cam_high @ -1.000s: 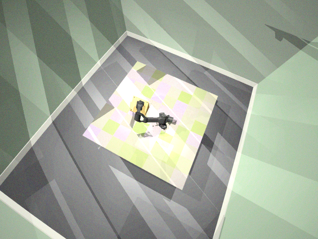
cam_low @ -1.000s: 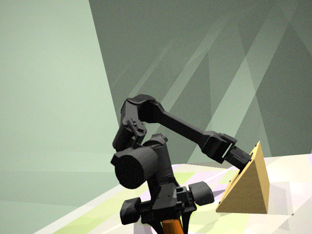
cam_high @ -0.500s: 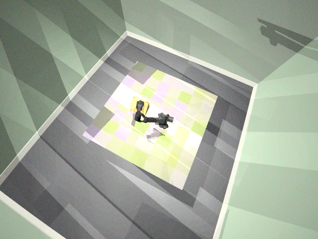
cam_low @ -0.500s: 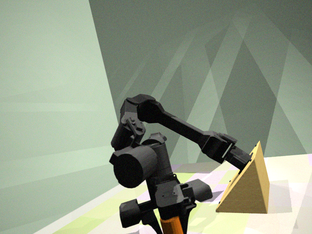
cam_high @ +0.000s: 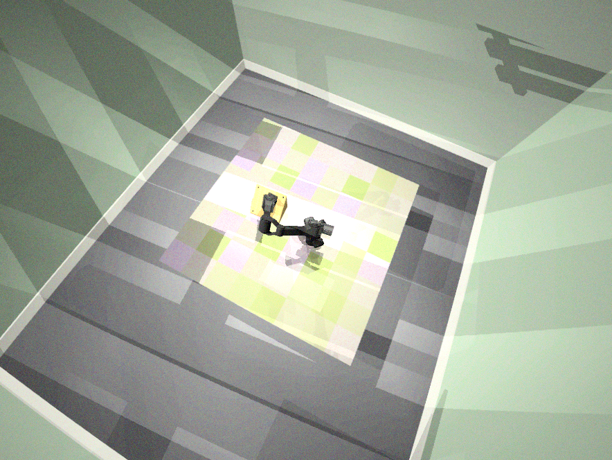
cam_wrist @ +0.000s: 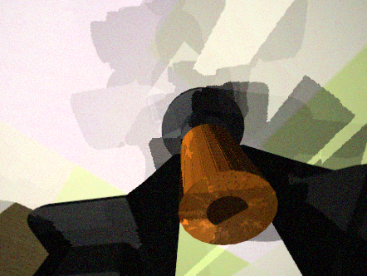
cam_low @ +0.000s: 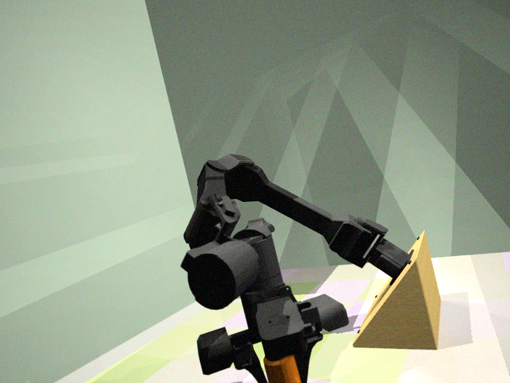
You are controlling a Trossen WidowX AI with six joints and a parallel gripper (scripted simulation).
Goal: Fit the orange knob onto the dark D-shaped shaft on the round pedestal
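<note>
My gripper tip is 2 cm below the orange knob. Also, from my gripper tip: dark round pedestal 4 cm below.
</note>
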